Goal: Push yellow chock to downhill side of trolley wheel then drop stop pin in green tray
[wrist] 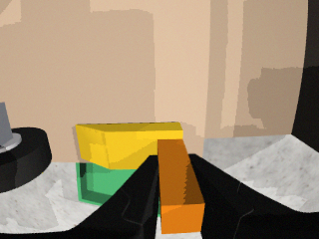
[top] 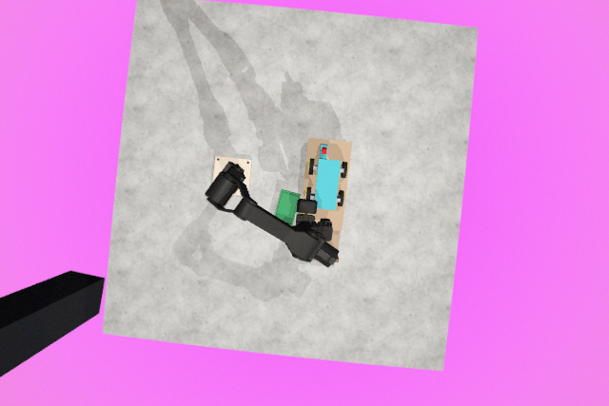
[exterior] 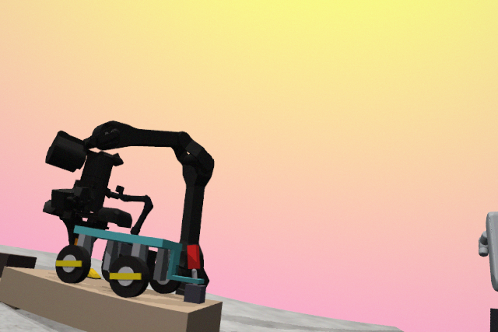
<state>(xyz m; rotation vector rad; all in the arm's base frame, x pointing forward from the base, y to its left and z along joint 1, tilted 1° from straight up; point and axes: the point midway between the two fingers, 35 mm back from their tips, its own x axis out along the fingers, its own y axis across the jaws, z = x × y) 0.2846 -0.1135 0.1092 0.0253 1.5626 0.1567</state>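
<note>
Now: the red-headed stop pin 25 cm to the left of my gripper tip, 4 cm above it and 2 cm ahead of it. From my gripper tip the other things lie so: yellow chock 2 cm to the left, 1 cm below; tan ramp 14 cm to the left, 5 cm ahead, 4 cm below; green tray 9 cm below, 7 cm behind, 3 cm to the left.
</note>
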